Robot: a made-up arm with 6 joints.
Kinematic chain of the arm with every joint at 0, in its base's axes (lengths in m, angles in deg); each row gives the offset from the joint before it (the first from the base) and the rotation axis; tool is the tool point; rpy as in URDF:
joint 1: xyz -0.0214 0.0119 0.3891 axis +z
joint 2: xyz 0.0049 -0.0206 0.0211 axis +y
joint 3: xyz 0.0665 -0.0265 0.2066 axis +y
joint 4: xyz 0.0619 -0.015 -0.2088 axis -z
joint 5: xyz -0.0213 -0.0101 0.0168 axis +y
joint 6: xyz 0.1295 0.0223 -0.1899 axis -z
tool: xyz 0.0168 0.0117 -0.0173 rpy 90 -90 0
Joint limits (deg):
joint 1: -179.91..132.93
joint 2: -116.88..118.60
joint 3: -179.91..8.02
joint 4: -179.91..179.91
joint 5: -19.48..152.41
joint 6: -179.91..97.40
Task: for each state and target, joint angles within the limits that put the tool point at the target. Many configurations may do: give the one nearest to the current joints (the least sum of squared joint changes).
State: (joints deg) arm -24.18 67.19 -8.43 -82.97 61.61 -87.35
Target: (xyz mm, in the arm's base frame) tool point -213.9 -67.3 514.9
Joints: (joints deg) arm -31.13 104.37 8.02 -45.25 70.91 -84.14
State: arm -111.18 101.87 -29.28 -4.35 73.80 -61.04
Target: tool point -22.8 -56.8 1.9
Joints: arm -102.51 79.57 -65.86 18.90 60.38 -59.46
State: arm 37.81 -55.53 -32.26 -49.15 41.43 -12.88
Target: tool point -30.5 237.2 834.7
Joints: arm 83.74 -53.73 -57.52 -50.31 5.47 -10.51
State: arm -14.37 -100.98 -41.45 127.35 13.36 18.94
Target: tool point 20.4 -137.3 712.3
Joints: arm -13.82 -110.04 -25.51 135.84 10.75 20.72
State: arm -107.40 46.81 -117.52 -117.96 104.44 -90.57
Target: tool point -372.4 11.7 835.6
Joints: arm -124.43 17.74 -135.51 -125.48 123.44 -92.14
